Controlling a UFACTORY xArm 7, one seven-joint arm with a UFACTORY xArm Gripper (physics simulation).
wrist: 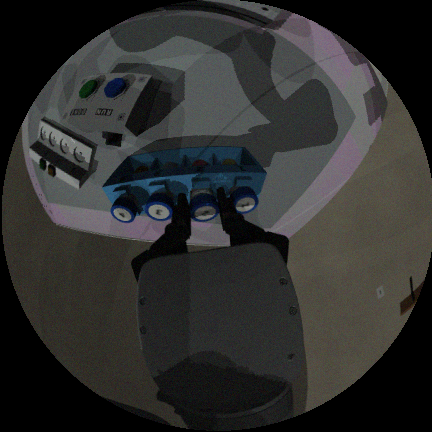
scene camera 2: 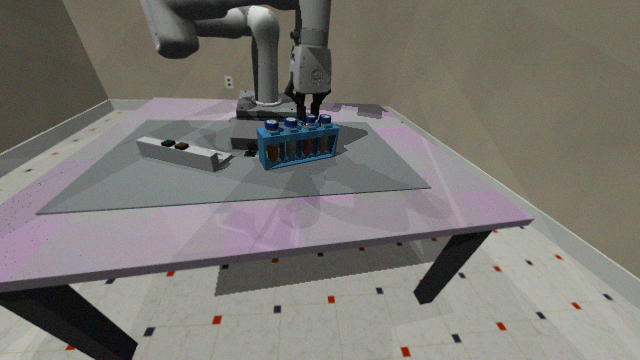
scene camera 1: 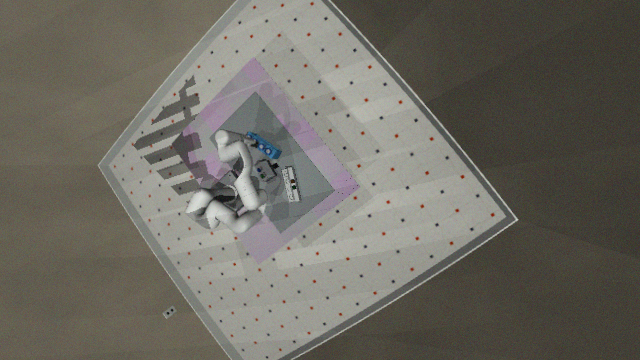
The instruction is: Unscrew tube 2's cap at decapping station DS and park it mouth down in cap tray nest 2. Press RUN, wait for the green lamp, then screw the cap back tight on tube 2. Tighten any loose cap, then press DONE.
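Seen in the pictures: gripper, fingertip midpoint: (wrist: pixel 202 199) (scene camera 2: pixel 307 119) (scene camera 1: pixel 254 143); arm's base, link origin: (scene camera 2: pixel 267 101) (scene camera 1: pixel 229 194).
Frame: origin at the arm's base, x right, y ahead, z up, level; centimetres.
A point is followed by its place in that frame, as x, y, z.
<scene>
My gripper (scene camera 1: pixel 253 142) {-18.0, 36.0, 6.7} (scene camera 2: pixel 308 111) {-18.0, 36.0, 6.7} (wrist: pixel 202 199) {-18.0, 36.0, 6.7} points down and is shut on tube 2's blue-rimmed cap (scene camera 2: pixel 310 119) {-18.7, 38.3, 7.6} (wrist: pixel 204 210) {-18.3, 36.3, 8.1}. The cap sits over tube 2 in the blue rack (scene camera 1: pixel 274 153) {-6.7, 43.5, 4.6} (scene camera 2: pixel 262 150) {-6.9, 44.3, 0.6} (wrist: pixel 150 181) {-11.7, 37.2, 4.8}; a grey band shows under it in the wrist view, and whether it is tight cannot be told. The grey panel (scene camera 1: pixel 266 171) {0.1, 32.7, 2.9} (wrist: pixel 92 107) {-1.4, 30.6, 2.7} has a blue RUN button (wrist: pixel 115 87) {-3.8, 28.1, 2.3} and a green DONE button (wrist: pixel 88 89). The white cap tray (scene camera 1: pixel 286 185) {13.4, 37.8, -3.8} (scene camera 2: pixel 195 159) {9.4, 46.5, -2.0} shows several round nests in the wrist view, with no cap seen in them.
Beside the held cap are tube 1's cap (scene camera 2: pixel 325 119) {-22.8, 35.9, 7.0} (wrist: pixel 245 200) {-22.5, 33.7, 7.4} and tube 3's cap (scene camera 2: pixel 291 122) {-13.9, 40.7, 7.2} (wrist: pixel 159 209) {-13.7, 38.6, 7.5}; tube 4's cap (scene camera 2: pixel 271 125) {-9.2, 43.1, 7.0} (wrist: pixel 123 210) {-9.3, 40.6, 7.3} is at the far end. Small dark green (scene camera 2: pixel 168 143) {16.8, 43.7, 0.4} and brown (scene camera 2: pixel 181 146) {12.9, 44.9, 0.5} squares sit by the tray.
</scene>
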